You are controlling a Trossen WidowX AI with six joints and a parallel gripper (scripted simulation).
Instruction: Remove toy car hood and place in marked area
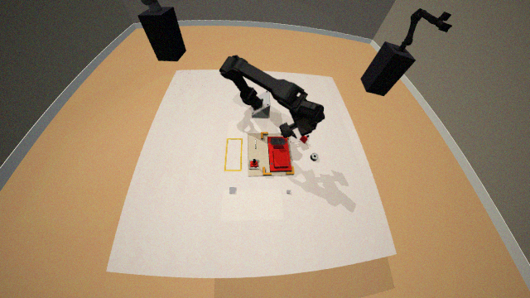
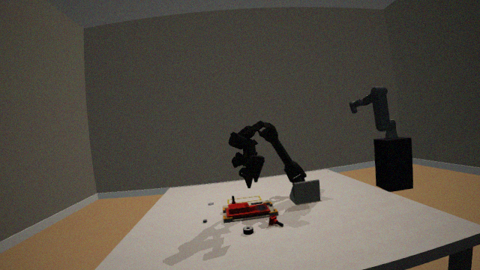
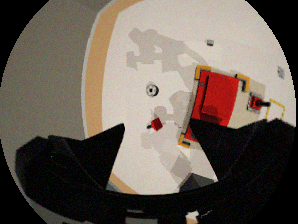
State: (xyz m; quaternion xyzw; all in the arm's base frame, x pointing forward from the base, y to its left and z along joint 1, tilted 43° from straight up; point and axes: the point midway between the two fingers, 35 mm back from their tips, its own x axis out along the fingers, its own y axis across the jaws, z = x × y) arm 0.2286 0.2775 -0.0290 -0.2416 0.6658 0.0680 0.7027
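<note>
Now: gripper tip 12 cm above the hood, 9 cm to the left of it and 8 cm short of it. From my gripper tip the other things lie so: beige base plate 15 cm below, 13 cm to the right, 4 cm ahead; black wheel 16 cm below, 10 cm to the left, 3 cm ahead.
</note>
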